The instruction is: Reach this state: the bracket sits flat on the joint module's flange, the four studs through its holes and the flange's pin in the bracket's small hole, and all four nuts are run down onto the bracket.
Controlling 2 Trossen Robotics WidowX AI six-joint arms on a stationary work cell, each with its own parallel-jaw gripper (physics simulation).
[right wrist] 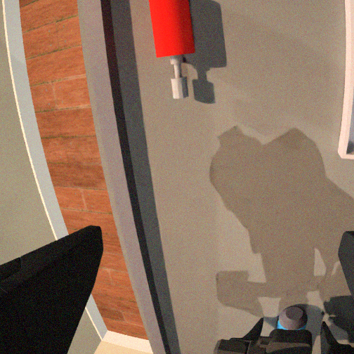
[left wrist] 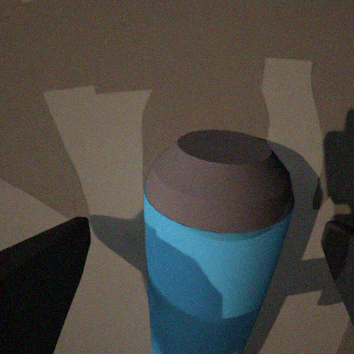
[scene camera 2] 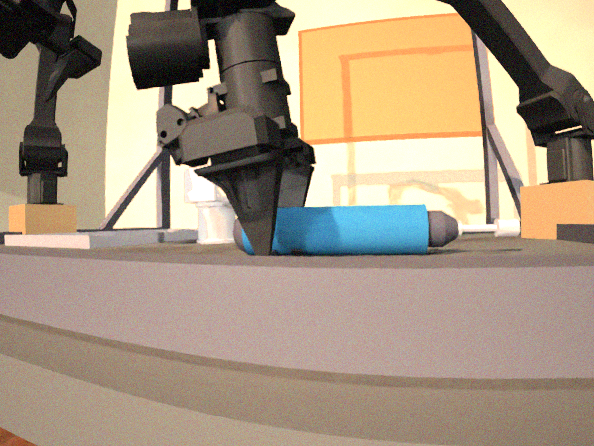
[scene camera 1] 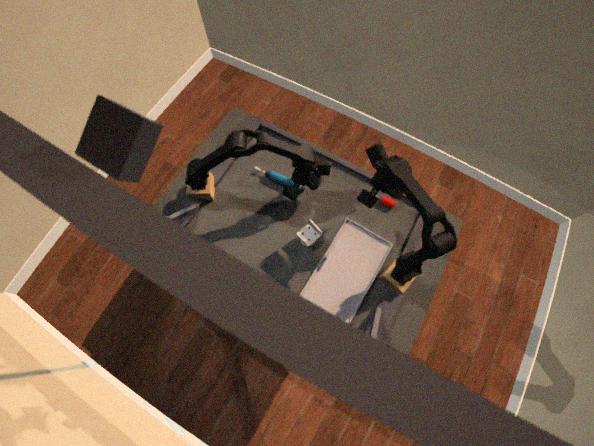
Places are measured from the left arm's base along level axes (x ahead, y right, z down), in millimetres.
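Pixels of known places: left gripper, between the fingertips: (scene camera 2: 280, 245) (scene camera 1: 295, 188); right gripper, between the fingertips: (scene camera 2: 11, 82) (scene camera 1: 373, 186); left arm's base, origin of its link: (scene camera 1: 198, 182); right arm's base, origin of its link: (scene camera 1: 401, 274).
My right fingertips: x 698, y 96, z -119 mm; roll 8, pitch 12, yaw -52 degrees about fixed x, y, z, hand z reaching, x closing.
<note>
For each thing: its middle in the pictures, then the offset to it from my right fingertips.
- white bracket, middle of its body: (scene camera 2: 216, 187) (scene camera 1: 309, 233) dz +109, dx -242, dy +141 mm
- white joint module, middle of its body: (scene camera 2: 217, 217) dz +154, dx -242, dy +141 mm
- blue driver, middle of its body: (scene camera 2: 374, 230) (scene camera 1: 279, 179) dz +171, dx -360, dy -131 mm
- red driver, middle of its body: (scene camera 1: 383, 200) dz +174, dx +91, dy -18 mm
- pale shallow tray, middle of its body: (scene camera 2: 142, 235) (scene camera 1: 345, 273) dz +183, dx -102, dy +292 mm
A white bracket (scene camera 1: 309, 233) (scene camera 2: 200, 187) with an upright plate sits on the white joint module (scene camera 2: 216, 223); dark spots show on it, but studs, pin and how far down the nuts sit are too small to tell. A blue driver (scene camera 1: 279, 177) (scene camera 2: 350, 230) (left wrist: 220, 270) lies flat on the table, its white socket bit at the end away from my gripper. My left gripper (scene camera 1: 292, 192) (scene camera 2: 280, 234) (left wrist: 212, 233) is open, its fingers low on either side of the driver's rear end. My right gripper (scene camera 1: 367, 198) (right wrist: 227, 243) is open and empty above the table.
A red driver (scene camera 1: 387, 202) (right wrist: 172, 27) lies near my right gripper, its socket bit showing in the right wrist view. A pale shallow tray (scene camera 1: 345, 270) (scene camera 2: 47, 241) (right wrist: 346, 100) lies beside the bracket, in front of the right arm. A raised rail runs along the table's far edge.
</note>
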